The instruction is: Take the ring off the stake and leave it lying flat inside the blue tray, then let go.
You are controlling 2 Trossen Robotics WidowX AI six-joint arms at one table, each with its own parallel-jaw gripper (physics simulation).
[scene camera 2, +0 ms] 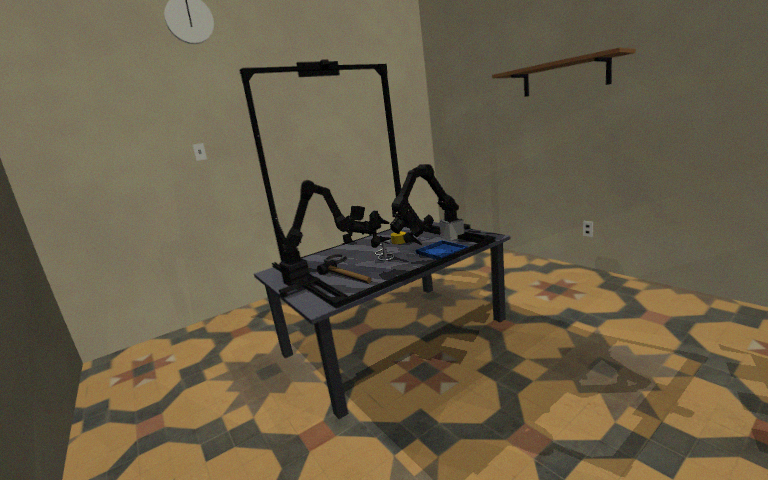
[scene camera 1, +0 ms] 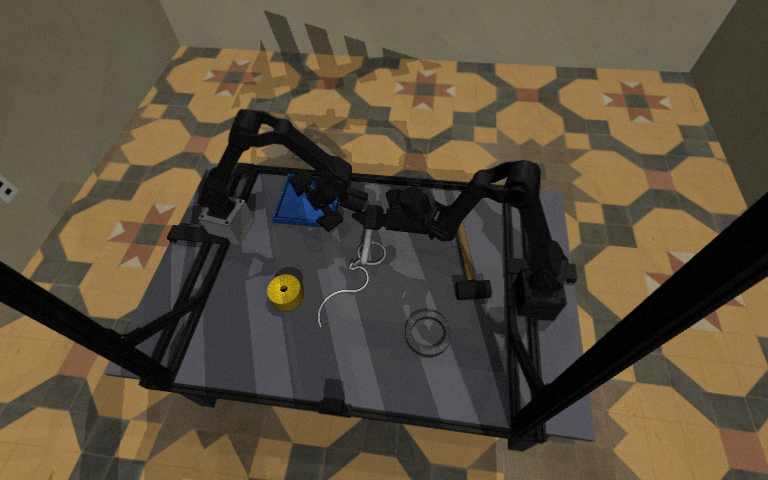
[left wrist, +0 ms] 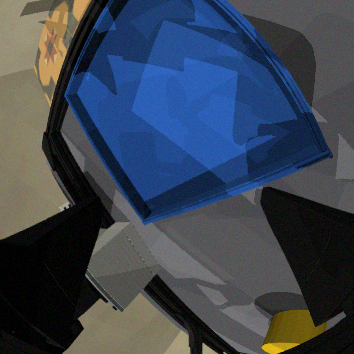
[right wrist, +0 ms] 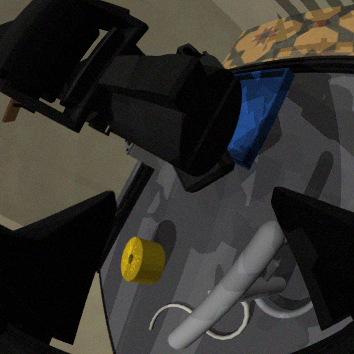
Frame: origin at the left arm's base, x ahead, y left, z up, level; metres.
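Seen in the pictures: left gripper, between the fingertips: [scene camera 2: 428, 239] [scene camera 1: 308, 208] [left wrist: 183, 200]; right gripper, between the fingertips: [scene camera 2: 390, 230] [scene camera 1: 361, 216] [right wrist: 195, 197]; left arm's base, origin of its link: [scene camera 2: 451, 219] [scene camera 1: 221, 209] [left wrist: 88, 282]; right arm's base, origin of its link: [scene camera 2: 292, 261] [scene camera 1: 543, 285].
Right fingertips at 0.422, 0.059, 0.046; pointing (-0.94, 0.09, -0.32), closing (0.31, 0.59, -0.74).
Offsets run from my right fingertips to a thing's top centre, as dx, dy, dz. "spot": to the spot under its first point.
The pale grey stake {+0.030, -0.050, -0.044} [scene camera 1: 366, 246] [scene camera 2: 384, 249] [right wrist: 227, 282] stands near the middle of the table. A thin pale ring {+0.024, -0.037, -0.122} [scene camera 1: 385, 253] [right wrist: 286, 314] shows low at its foot; how it encircles the stake is unclear. The blue tray {-0.231, +0.112, -0.127} [scene camera 1: 289, 208] [scene camera 2: 441, 249] [left wrist: 185, 150] [right wrist: 256, 117] lies at the back left in scene camera 1, with no ring in the part seen. My right gripper [scene camera 1: 362, 217] [scene camera 2: 386, 232] is open and empty, above the stake's top. My left gripper [scene camera 1: 314, 200] [left wrist: 183, 200] is open and empty above the tray.
A yellow spool {-0.155, -0.227, -0.100} [scene camera 1: 284, 292] [scene camera 2: 398, 237] [left wrist: 295, 330] [right wrist: 143, 260], a white cord {spot: -0.009, -0.168, -0.145} [scene camera 1: 342, 291] [right wrist: 247, 318], a dark flat ring {spot: +0.225, -0.268, -0.135} [scene camera 1: 412, 346] and a wooden-handled hammer {+0.293, +0.063, -0.100} [scene camera 1: 465, 254] [scene camera 2: 348, 273] lie on the table. A black frame [scene camera 1: 249, 403] borders the table. The two grippers are close together.
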